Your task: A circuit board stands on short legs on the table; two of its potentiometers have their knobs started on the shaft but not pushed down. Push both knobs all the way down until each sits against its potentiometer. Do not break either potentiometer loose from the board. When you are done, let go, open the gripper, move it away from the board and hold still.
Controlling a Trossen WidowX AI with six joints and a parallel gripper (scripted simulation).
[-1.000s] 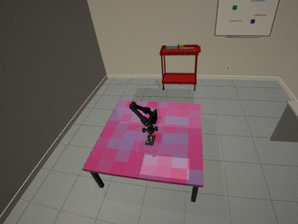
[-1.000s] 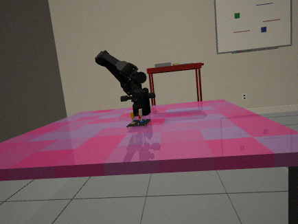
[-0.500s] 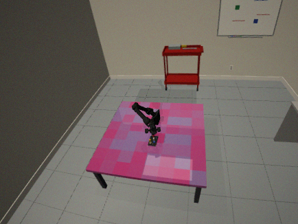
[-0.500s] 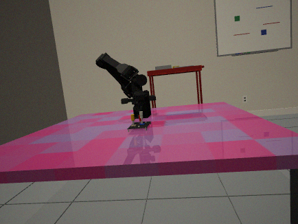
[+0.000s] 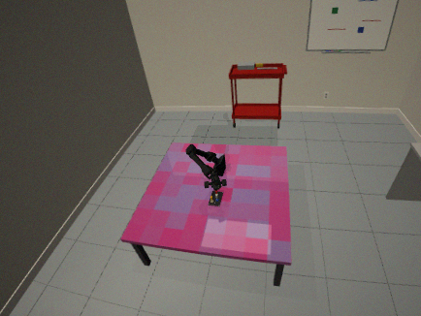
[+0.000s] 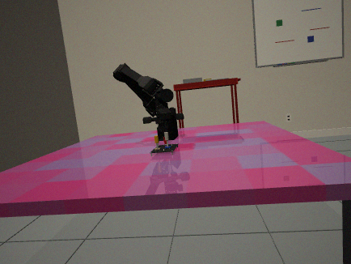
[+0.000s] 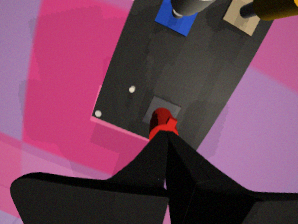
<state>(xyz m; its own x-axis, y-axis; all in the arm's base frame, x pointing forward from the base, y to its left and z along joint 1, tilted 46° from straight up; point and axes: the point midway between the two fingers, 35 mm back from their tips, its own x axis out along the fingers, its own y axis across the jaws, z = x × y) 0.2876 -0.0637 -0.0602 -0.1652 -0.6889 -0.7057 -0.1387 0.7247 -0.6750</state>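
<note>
Now: the red knob 1 cm below my gripper tip.
</note>
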